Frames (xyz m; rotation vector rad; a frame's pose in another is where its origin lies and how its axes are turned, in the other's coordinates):
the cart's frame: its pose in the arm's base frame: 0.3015 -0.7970 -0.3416 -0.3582 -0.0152 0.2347
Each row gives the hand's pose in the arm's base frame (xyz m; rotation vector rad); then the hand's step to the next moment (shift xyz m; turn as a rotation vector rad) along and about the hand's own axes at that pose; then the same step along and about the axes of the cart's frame.
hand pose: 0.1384 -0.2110 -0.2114 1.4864 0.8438 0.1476
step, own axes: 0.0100 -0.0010 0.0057 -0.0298 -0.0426 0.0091
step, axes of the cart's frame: 0.0101 0.0006 -0.0056 -0.0385 -0.0102 -0.0346
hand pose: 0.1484 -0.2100 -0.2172 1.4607 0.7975 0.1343
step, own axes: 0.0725 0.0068 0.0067 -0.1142 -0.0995 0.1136
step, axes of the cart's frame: 0.0670 0.0261 -0.0132 -0.0959 -0.1225 -0.1079
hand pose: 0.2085 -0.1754 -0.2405 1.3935 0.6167 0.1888
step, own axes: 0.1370 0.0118 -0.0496 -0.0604 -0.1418 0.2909
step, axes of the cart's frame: 0.1148 0.0904 0.0034 -0.0039 -0.2568 -0.2059
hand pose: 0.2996 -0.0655 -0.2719 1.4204 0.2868 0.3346
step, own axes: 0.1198 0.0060 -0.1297 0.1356 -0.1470 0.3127
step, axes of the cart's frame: 0.0963 0.1413 0.0444 0.1930 -0.2474 -0.1983
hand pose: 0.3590 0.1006 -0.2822 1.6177 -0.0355 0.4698
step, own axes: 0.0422 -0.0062 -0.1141 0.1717 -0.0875 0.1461
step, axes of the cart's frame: 0.0361 0.1044 0.0514 0.1983 -0.1179 -0.0726
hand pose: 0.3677 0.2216 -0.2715 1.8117 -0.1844 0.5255
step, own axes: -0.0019 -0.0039 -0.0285 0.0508 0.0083 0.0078
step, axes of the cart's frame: -0.0010 0.0263 0.0119 0.0412 -0.0221 0.0228
